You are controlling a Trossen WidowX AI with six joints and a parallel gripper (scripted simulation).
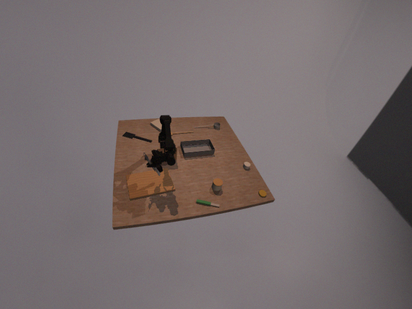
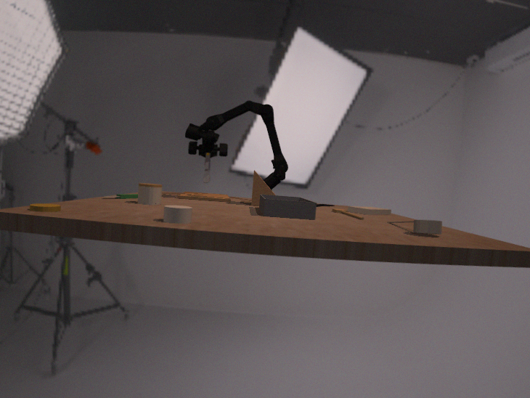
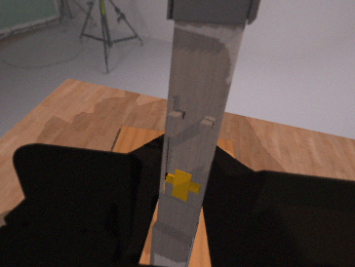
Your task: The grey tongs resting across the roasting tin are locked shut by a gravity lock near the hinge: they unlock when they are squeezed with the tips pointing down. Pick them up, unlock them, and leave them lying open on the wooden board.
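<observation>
The yellow lock piece lies 40 mm ahead of my gripper tip, 10 mm to the left of it and 10 mm above it. From my gripper tip the other things lie so: wooden board (10 mm ahead, 200 mm below); cork-topped jar (550 mm ahead, 90 mm to the right, 170 mm below); green-handled tool (450 mm ahead, 250 mm to the right, 200 mm below).
</observation>
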